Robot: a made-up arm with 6 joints. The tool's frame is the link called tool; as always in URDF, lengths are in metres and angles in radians. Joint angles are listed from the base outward. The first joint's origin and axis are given. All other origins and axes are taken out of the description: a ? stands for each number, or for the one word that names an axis. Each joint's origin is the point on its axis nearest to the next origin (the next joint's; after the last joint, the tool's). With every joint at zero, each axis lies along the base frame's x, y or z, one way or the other. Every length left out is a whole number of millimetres.
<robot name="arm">
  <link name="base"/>
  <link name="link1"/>
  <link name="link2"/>
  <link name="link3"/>
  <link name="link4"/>
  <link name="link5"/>
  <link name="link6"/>
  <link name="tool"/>
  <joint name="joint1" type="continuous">
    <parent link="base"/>
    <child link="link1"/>
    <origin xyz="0.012 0.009 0.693" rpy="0 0 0"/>
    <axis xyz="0 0 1"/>
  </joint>
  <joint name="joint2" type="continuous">
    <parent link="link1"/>
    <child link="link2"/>
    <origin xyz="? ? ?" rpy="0 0 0"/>
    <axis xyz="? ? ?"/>
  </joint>
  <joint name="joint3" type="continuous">
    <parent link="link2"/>
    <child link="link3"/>
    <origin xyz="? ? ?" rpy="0 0 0"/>
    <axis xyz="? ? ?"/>
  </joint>
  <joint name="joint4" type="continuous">
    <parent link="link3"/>
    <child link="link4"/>
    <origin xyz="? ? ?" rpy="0 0 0"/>
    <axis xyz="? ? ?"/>
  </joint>
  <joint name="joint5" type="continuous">
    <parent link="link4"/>
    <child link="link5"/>
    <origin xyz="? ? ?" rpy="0 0 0"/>
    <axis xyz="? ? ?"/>
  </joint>
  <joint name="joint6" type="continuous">
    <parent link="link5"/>
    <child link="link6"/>
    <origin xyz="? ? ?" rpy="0 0 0"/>
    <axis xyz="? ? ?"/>
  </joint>
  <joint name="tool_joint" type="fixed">
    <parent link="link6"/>
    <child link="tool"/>
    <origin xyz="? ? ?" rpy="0 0 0"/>
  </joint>
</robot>
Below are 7 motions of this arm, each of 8 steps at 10 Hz.
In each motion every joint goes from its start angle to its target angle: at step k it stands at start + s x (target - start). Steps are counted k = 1, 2, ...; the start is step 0. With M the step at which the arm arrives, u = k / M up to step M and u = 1 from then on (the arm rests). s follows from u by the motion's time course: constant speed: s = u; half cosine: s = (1 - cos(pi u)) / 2; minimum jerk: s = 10 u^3 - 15 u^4 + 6 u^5.
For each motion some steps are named. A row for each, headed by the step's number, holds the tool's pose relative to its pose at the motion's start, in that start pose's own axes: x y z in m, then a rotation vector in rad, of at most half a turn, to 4 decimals.
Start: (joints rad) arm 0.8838 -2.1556 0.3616 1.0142 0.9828 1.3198
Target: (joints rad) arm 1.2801 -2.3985 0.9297 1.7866 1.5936 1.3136
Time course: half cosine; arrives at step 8
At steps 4, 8:
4: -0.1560 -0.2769 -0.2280 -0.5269 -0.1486 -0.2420
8: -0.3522 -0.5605 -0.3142 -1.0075 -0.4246 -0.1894

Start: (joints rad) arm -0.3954 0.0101 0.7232 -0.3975 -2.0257 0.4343
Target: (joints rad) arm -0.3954 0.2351 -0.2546 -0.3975 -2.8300 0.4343
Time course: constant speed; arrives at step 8
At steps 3, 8:
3: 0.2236 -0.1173 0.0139 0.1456 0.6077 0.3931
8: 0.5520 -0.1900 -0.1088 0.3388 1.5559 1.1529

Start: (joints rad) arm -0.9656 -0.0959 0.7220 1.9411 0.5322 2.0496
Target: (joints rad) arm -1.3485 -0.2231 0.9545 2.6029 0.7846 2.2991
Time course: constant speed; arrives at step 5
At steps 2, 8:
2: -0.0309 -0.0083 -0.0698 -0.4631 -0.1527 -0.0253
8: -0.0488 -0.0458 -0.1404 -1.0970 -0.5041 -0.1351

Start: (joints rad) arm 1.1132 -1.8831 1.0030 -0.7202 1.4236 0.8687
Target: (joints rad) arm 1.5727 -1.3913 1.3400 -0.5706 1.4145 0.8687
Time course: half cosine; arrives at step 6
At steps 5, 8:
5: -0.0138 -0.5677 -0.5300 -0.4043 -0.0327 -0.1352
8: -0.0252 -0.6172 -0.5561 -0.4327 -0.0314 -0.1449

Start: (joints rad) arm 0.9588 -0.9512 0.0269 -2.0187 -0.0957 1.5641
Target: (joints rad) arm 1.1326 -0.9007 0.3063 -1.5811 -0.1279 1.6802
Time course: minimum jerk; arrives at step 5
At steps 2, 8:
2: 0.0277 -0.0293 0.0496 -0.1341 -0.0480 0.0636
8: 0.0866 -0.0976 0.1652 -0.4176 -0.1808 0.1536

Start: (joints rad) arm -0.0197 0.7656 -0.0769 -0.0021 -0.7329 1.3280
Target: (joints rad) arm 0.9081 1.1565 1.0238 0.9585 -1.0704 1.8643
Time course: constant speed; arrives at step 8
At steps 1, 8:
1: -0.0197 -0.0745 0.1479 -0.2668 0.0713 -0.0676
8: -0.2177 0.3302 1.2404 -1.6311 0.7790 -0.7911

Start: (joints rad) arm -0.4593 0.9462 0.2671 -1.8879 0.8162 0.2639
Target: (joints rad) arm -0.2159 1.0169 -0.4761 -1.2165 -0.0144 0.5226
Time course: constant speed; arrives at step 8
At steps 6, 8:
6: -0.1003 -0.3399 0.0957 -1.0660 0.6985 0.0020
8: -0.1442 -0.4063 0.1669 -1.3881 0.9965 -0.0870

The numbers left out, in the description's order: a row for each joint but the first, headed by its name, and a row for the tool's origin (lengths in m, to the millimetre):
joint2: xyz -0.011 0.002 0, axis 0 1 0
joint3: xyz 0.008 0 0.94, axis 0 -1 0
joint4: xyz 0.533 0 -0.029, axis -1 0 0
joint5: xyz 0 -0.209 0.018, axis 0 -1 0
joint6: xyz 0.034 0 0, axis -1 0 0
tool: xyz 0 0.003 -0.024

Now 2 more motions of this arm.
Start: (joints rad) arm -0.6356 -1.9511 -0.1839 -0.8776 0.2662 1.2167
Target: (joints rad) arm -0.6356 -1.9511 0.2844 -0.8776 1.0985 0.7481
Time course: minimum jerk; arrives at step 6
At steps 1, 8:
1: 0.0050 -0.0027 0.0090 0.0202 -0.0257 -0.0332
8: 0.0672 -0.1000 0.2698 0.6526 -0.8829 -0.7842

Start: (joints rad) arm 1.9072 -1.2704 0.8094 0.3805 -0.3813 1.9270
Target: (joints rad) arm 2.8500 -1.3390 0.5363 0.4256 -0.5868 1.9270
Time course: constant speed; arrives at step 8
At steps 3, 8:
3: 0.0297 0.3970 -0.1939 0.3215 -0.0840 0.1900
8: 0.0013 1.1054 -0.1816 0.8595 -0.3155 0.4287

